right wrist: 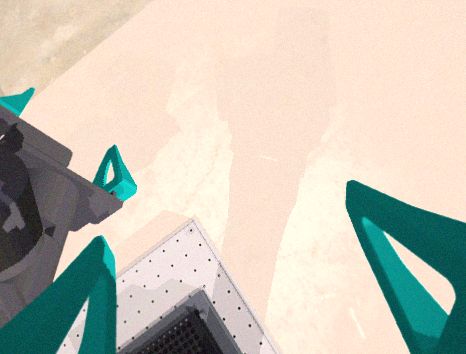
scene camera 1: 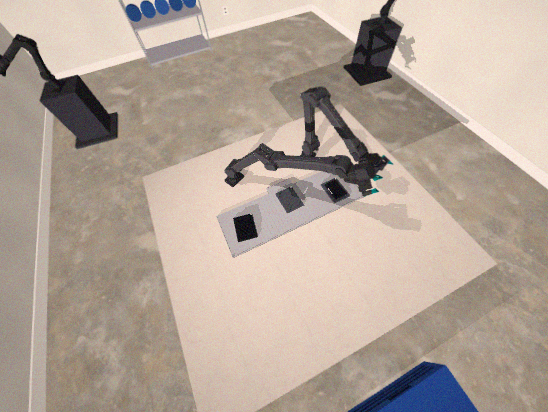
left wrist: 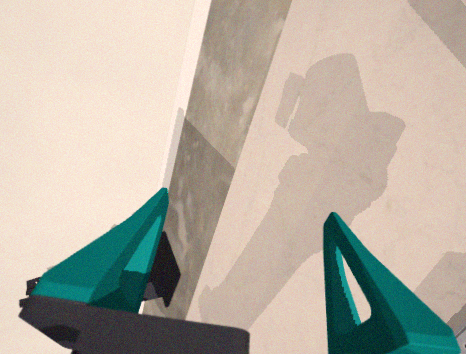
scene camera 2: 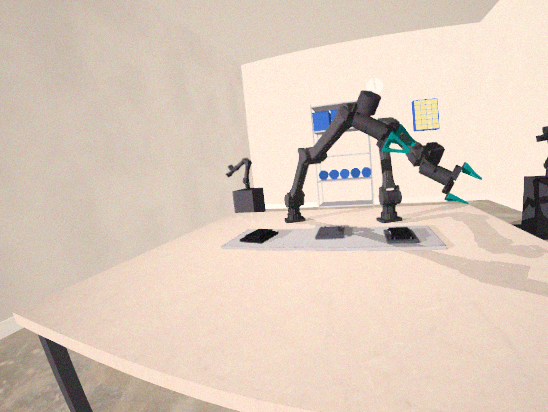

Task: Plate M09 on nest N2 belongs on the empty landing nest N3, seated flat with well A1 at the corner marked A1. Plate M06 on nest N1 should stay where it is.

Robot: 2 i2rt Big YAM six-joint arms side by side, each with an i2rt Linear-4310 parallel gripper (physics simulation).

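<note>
A black plate (scene camera 1: 245, 227) (scene camera 2: 259, 235) lies at the left end of the pale board (scene camera 1: 272, 220) (scene camera 2: 295, 241) (right wrist: 170, 252). A second black plate (scene camera 1: 334, 190) (scene camera 2: 401, 233) (right wrist: 175, 341) sits in a grey nest at the right end. The grey middle nest (scene camera 1: 290, 199) (scene camera 2: 330, 232) is empty, matching N3. Labels, well A1 and its marked corner are unreadable; which plate is M09 I cannot tell. My left gripper (scene camera 1: 382, 169) (scene camera 2: 464, 185) (left wrist: 248, 206) (right wrist: 73, 121) is open and empty, right of the board. My right gripper (scene camera 2: 398, 141) (right wrist: 228, 219) is open and empty, high near the board's right end.
The board lies on the pale table (scene camera 1: 300, 300) (scene camera 2: 300, 310). My two arms extend close together, and the left arm shows beside the right fingers in the right wrist view. Arm shadows cross the table. A shelf rack and other pedestal-mounted arms stand beyond it.
</note>
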